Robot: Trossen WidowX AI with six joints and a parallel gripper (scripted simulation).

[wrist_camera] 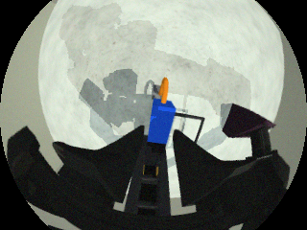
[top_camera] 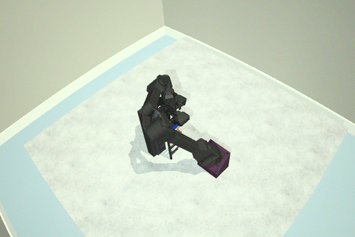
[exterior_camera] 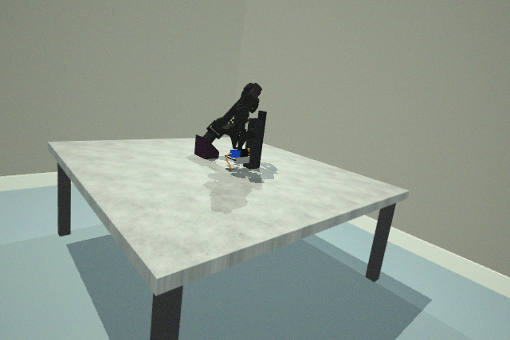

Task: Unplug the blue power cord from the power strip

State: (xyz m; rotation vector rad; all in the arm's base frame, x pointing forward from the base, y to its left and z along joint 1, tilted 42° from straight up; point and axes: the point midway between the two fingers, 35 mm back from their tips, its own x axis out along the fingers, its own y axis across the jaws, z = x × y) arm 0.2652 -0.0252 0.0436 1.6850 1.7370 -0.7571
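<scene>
The blue plug lies 10 mm to the left of my gripper tip and 10 mm below it.
</scene>
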